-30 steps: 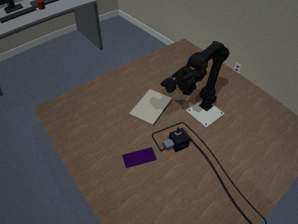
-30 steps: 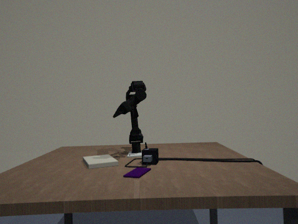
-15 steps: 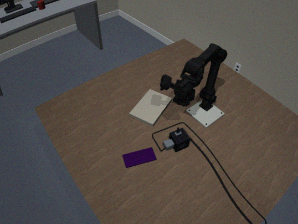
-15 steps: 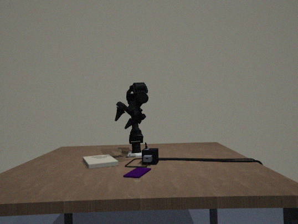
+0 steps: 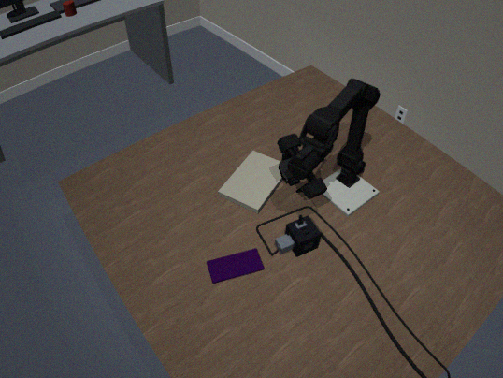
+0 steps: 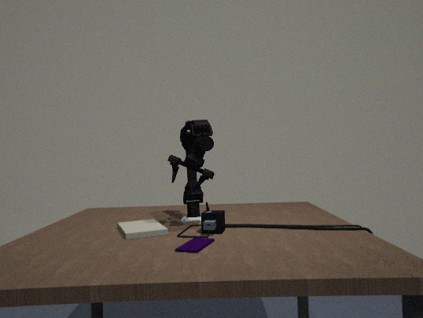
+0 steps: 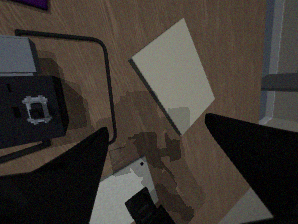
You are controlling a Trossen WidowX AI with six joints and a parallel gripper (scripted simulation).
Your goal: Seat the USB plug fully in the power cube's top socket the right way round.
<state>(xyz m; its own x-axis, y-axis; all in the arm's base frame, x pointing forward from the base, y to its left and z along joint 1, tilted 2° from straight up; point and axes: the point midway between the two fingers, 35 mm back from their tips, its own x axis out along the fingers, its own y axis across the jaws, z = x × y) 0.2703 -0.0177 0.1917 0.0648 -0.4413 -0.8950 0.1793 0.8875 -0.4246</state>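
Now: the silver USB plug 40 mm ahead of my gripper tip, 90 mm to the left of it and 80 mm below it. From my gripper tip the other things lie so: purple flat card 250 mm ahead, 40 mm to the left, 170 mm below; then pale flat box 20 mm behind, 170 mm to the right, 160 mm below; then silver socket 40 mm ahead, 100 mm to the left, 100 mm below.
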